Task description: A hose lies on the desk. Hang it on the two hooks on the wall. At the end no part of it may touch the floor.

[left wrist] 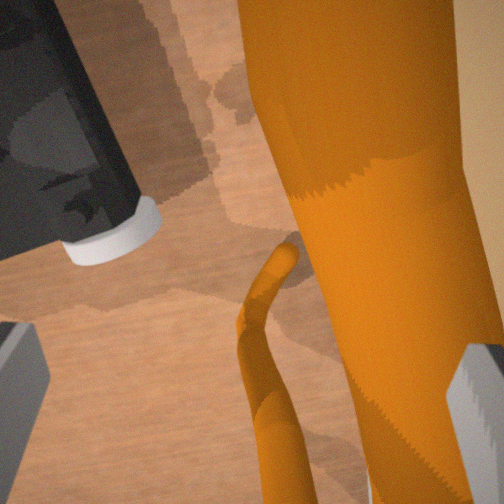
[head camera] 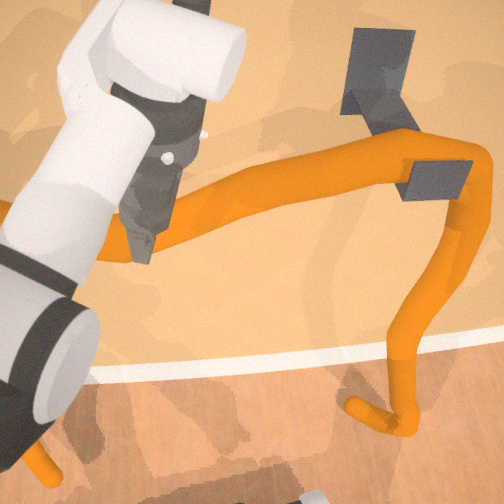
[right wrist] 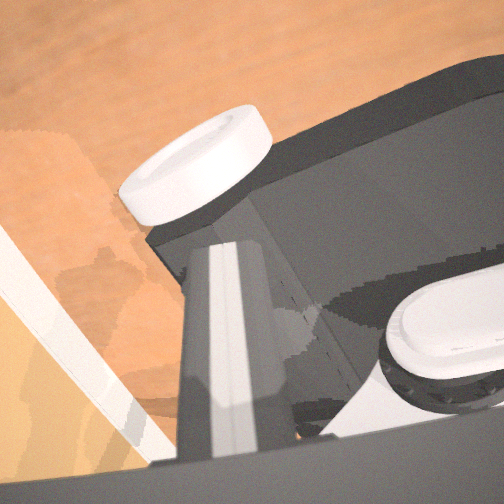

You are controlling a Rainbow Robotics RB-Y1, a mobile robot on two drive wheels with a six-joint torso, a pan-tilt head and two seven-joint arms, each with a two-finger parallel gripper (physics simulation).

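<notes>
The orange hose runs along the wall and rests over the right grey hook. Right of that hook it drops down, and its end lies on the wooden floor. Its other end hangs down at the bottom left, near the floor. My left gripper is open, with the hose between its spread fingers; in the left wrist view the hose fills the gap beside the right finger. My right gripper is shut and empty, low beside the robot's base. The second hook is hidden.
A white baseboard divides the tan wall from the wooden floor. The robot's dark base with white caps fills the right wrist view, and part of it shows in the left wrist view.
</notes>
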